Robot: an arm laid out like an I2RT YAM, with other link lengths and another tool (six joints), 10 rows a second.
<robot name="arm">
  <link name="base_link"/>
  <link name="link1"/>
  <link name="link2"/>
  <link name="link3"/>
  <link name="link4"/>
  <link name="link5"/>
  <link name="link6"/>
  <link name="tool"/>
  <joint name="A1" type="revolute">
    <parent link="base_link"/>
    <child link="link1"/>
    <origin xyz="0 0 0.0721" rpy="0 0 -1.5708"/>
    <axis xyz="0 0 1"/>
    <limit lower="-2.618" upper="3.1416"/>
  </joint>
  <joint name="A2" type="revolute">
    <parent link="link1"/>
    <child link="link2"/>
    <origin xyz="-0.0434 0.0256 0.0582" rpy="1.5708 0 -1.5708"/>
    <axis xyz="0 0 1"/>
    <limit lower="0" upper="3.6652"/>
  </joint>
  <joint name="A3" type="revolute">
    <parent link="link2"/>
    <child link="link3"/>
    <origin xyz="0.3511 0 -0.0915" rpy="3.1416 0 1.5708"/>
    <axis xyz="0 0 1"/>
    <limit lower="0" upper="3.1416"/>
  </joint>
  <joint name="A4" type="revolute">
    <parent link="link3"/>
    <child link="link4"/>
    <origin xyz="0.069 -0.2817 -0.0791" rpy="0 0 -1.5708"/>
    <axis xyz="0 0 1"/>
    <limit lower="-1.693" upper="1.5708"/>
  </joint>
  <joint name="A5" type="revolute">
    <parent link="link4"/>
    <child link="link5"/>
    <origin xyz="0.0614 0.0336 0.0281" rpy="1.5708 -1.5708 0"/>
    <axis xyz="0 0 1"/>
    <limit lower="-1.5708" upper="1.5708"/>
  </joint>
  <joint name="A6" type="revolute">
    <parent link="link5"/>
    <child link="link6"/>
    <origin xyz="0 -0.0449 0.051" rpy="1.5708 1.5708 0"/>
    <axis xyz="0 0 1"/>
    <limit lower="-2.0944" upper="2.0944"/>
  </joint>
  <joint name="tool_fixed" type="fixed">
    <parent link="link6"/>
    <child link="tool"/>
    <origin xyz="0.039 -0.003 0.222" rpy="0 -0.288 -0.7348"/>
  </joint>
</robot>
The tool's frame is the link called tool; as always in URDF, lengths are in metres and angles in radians.
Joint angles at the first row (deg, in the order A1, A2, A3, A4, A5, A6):
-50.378, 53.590, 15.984, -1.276, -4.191, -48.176
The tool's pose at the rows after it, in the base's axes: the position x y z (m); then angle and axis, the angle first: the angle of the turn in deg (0 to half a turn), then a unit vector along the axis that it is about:
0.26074 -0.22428 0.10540 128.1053 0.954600 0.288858 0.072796
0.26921 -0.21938 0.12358 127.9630 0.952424 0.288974 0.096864
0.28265 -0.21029 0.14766 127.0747 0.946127 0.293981 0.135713
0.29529 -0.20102 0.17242 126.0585 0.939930 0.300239 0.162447
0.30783 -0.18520 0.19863 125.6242 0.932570 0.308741 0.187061
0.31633 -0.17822 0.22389 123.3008 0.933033 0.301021 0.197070
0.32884 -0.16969 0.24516 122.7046 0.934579 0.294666 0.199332
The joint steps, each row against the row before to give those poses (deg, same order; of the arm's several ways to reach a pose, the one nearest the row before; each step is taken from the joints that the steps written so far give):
0.013, -1.395, 0.814, -1.545, -1.013, 0.754
0.222, -1.442, 2.070, -2.330, -1.912, 0.977
0.631, -1.715, 1.721, -0.901, -2.840, 1.151
2.719, -1.430, 2.386, -1.469, 0.016, 1.698
4.733, -1.693, 3.114, -2.880, 1.710, 2.491
6.997, -1.398, 2.203, -0.726, 6.771, 3.532
8.120, 1.096, 3.653, -2.011, 7.716, 4.016

